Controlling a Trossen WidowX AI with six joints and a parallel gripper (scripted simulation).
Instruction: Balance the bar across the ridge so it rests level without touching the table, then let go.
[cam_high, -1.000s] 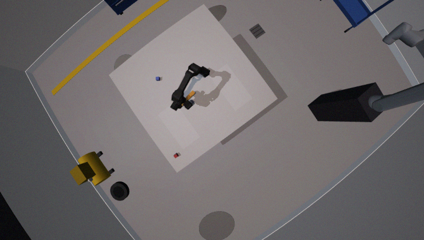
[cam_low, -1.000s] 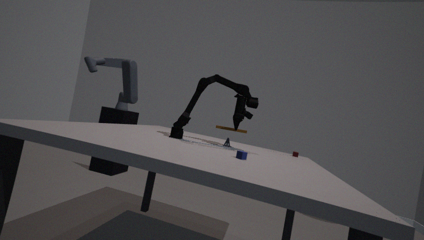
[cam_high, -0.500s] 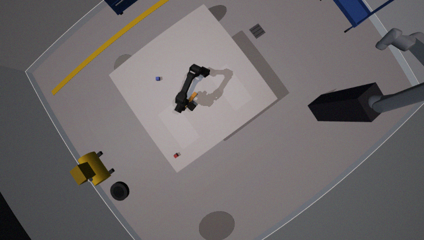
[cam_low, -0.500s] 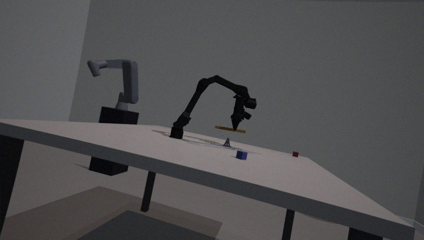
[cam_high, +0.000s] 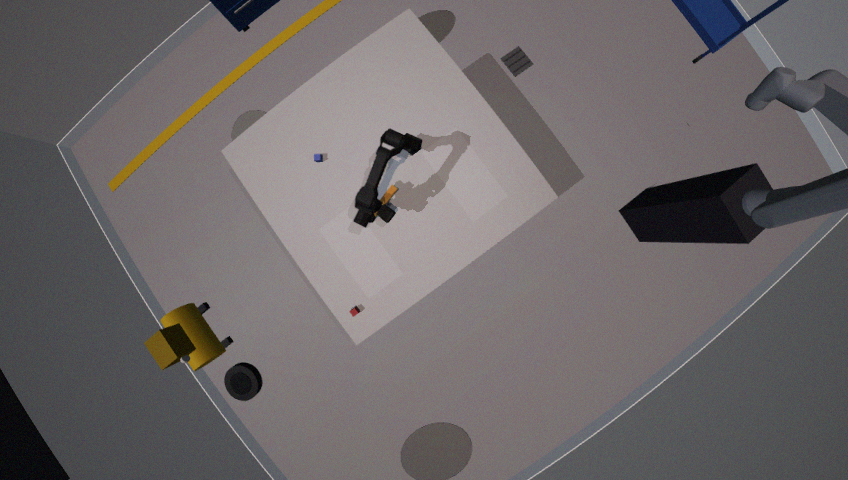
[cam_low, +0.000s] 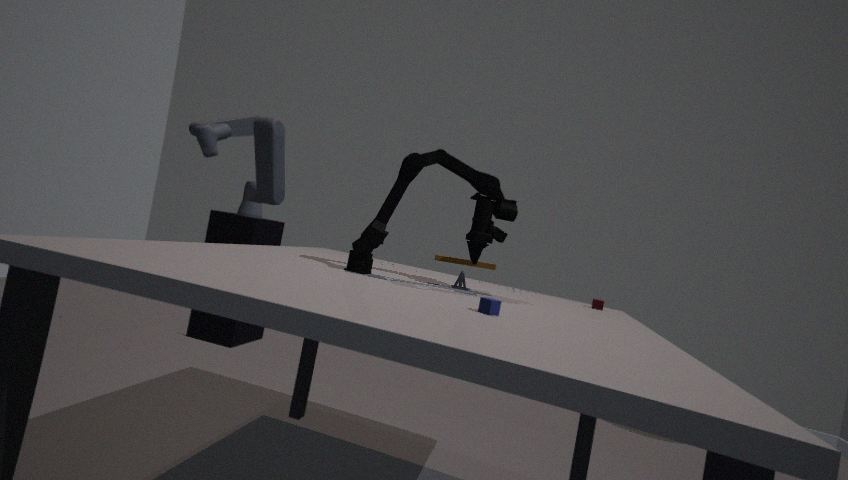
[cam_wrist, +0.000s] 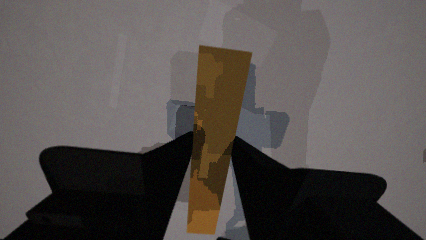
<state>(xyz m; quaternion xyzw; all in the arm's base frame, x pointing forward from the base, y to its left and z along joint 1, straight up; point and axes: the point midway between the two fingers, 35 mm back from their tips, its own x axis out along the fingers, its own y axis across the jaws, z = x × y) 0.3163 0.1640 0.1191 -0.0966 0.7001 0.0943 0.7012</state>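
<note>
Right now the ridge is 30 mm behind my gripper tip, 10 mm to the right of it and 30 mm below it. Round my gripper tip: orange bar (30 mm behind, 10 mm to the right); then blue cube (110 mm ahead, 410 mm to the right, 70 mm below); then red cube (420 mm ahead, 340 mm to the left, 70 mm below).
</note>
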